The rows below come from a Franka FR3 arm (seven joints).
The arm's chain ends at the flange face. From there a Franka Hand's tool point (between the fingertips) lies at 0.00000 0.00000 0.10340 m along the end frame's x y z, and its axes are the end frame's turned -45 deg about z.
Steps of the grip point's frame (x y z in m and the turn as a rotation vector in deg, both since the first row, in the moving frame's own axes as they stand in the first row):
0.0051, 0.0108, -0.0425, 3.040, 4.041, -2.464
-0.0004, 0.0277, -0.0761, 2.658, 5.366, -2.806
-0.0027, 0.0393, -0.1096, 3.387, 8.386, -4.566
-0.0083, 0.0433, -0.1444, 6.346, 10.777, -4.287
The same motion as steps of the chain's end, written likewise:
0.0102, 0.0131, -0.0421, 5.007, 0.708, -2.464
0.0161, 0.0302, -0.0755, 5.674, 1.915, -2.806
0.0201, 0.0449, -0.1083, 8.325, 3.535, -4.566
0.0200, 0.0584, -0.1419, 12.108, 3.133, -4.287

